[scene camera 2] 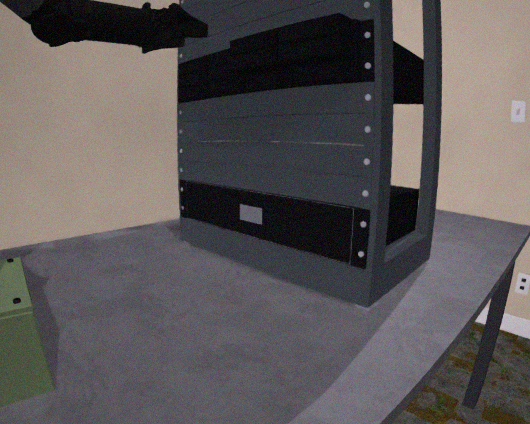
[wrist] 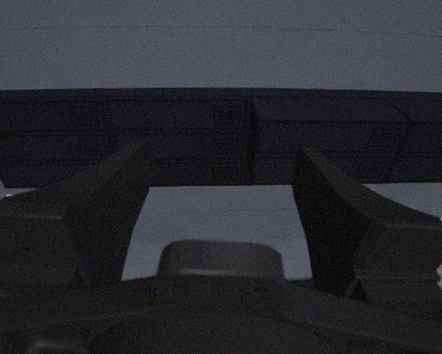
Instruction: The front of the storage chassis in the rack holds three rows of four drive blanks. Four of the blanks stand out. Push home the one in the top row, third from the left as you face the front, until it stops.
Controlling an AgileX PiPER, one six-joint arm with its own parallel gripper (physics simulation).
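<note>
The storage chassis [scene camera 2: 200, 82] [wrist: 150, 94] is a dark band across the rack. In the wrist view, the top-row third blank [wrist: 330, 134] stands out right of centre, its upper face showing. The top-row fourth blank [wrist: 430, 135] also stands out at the right edge. Below them, middle-row blanks [wrist: 274, 167] stand out too. The top-row second blank [wrist: 170, 114] sits further back. My gripper [scene camera 2: 206, 30] [wrist: 223, 160] is open and empty in front of the chassis. In the wrist view its left finger overlaps the second column and its right finger the third. Contact cannot be told.
The grey rack [scene camera 2: 382, 150] stands on the table [scene camera 2: 200, 320], with flat panels [wrist: 220, 55] above and below the chassis. A lower black unit [scene camera 2: 300, 232] carries a pale label. A green box [scene camera 2: 22, 350] stands at the left front. The table's right edge slants toward the front.
</note>
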